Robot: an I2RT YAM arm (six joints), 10 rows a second.
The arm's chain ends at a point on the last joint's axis. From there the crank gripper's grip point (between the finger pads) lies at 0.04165 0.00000 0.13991 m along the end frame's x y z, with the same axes.
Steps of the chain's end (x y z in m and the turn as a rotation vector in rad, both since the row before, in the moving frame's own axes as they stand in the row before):
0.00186, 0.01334, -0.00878, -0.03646, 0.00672, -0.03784
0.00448, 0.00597, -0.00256, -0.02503, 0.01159, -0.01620
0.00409, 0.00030, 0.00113, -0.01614, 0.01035, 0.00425
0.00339, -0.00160, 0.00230, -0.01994, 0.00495, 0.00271
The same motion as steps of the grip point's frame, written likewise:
0.00287, 0.01684, -0.00913, -0.03646, 0.00672, -0.03784
0.00612, 0.00878, -0.00309, -0.02503, 0.01159, -0.01620
0.00553, 0.00273, 0.00067, -0.01614, 0.01035, 0.00425
0.00408, 0.00130, 0.00206, -0.01994, 0.00495, 0.00271

